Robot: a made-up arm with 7 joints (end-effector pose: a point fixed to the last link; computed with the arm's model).
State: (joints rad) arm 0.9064 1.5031 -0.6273 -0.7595 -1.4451 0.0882 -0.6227
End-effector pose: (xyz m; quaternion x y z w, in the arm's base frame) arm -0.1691 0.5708 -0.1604 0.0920 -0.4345 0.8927 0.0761
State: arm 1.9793 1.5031 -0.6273 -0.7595 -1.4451 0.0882 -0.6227
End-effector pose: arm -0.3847 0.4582 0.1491 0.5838 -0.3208 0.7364 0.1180
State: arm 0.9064 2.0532 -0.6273 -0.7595 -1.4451 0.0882 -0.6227
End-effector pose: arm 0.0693 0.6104 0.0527 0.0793 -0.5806 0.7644 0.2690
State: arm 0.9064 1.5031 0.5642 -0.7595 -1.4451 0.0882 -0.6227
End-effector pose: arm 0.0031 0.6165 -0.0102 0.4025 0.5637 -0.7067 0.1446
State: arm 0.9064 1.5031 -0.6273 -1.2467 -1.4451 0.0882 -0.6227
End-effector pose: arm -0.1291 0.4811 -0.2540 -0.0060 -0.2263 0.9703 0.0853
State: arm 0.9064 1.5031 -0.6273 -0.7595 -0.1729 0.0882 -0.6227
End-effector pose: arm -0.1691 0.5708 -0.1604 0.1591 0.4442 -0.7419 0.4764
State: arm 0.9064 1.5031 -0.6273 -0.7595 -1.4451 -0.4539 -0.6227
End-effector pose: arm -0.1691 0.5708 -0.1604 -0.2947 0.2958 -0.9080 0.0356
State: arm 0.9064 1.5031 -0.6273 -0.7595 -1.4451 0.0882 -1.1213
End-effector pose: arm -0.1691 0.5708 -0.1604 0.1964 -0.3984 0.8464 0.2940
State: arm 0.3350 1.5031 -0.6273 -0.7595 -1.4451 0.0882 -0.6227
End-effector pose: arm 0.0449 0.5833 -0.1947 -0.1900 -0.4459 0.8736 0.0440
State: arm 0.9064 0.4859 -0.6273 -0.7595 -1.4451 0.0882 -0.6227
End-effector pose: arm -0.3622 0.1310 -0.4814 -0.0970 0.0883 -0.9497 0.2845
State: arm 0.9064 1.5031 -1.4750 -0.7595 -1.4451 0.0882 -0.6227
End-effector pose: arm -0.3216 0.5150 -0.1074 0.4347 -0.2465 0.8374 0.2215
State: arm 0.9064 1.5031 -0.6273 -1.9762 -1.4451 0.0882 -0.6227
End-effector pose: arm -0.0641 0.2939 -0.2855 -0.1502 0.1064 0.9788 0.0896
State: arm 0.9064 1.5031 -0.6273 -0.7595 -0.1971 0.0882 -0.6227
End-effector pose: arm -0.1691 0.5708 -0.1604 0.1546 0.4458 -0.7478 0.4670
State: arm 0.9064 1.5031 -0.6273 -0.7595 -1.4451 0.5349 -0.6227
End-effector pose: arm -0.1691 0.5708 -0.1604 -0.0807 -0.5253 0.8310 0.1643
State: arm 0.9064 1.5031 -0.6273 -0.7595 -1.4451 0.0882 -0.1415
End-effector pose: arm -0.1691 0.5708 -0.1604 0.0142 0.4439 -0.8851 0.1388
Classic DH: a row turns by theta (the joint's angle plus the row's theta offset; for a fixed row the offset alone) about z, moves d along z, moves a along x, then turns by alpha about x. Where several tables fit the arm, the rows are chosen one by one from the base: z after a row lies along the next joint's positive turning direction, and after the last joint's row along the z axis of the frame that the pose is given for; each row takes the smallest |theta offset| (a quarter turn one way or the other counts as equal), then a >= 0, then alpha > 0; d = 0 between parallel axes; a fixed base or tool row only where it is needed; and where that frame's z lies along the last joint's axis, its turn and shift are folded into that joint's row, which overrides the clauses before.
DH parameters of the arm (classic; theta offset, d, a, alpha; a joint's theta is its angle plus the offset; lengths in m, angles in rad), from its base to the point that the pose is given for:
base (fixed): 0 0 0 -1.2217
joint 1: 1.5708 0 0 1.5708
joint 2: 1.2217 0 0 -1.5708
joint 3: -1.5708 -0.3548 0.0399 -1.5708
joint 4: 0 0 -0.0338 1.5708
joint 5: 0 -0.2792 0 -1.5708
joint 6: 0 0 0 1.5708
joint 7: 0 0 0 0

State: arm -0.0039 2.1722 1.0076 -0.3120 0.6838 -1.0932 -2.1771
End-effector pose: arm 0.0490 0.4754 0.4223 -0.9642 -0.1877 -0.0619 0.1767
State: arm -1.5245 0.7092 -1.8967 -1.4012 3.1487 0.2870 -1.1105
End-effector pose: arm 0.5055 -0.0717 -0.1566 -0.3353 -0.2768 -0.3691 0.8214
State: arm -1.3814 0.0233 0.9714 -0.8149 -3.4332 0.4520 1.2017
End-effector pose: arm 0.6116 -0.0132 0.0048 0.7470 -0.5349 -0.1673 0.3577
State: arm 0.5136 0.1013 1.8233 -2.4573 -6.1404 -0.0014 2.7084
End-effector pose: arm -0.1572 0.2303 -0.0815 0.3390 0.8954 -0.2879 0.0205
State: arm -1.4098 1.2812 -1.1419 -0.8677 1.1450 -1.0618 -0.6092
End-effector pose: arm 0.5121 0.3008 0.1246 0.3885 -0.8770 -0.2705 0.0818
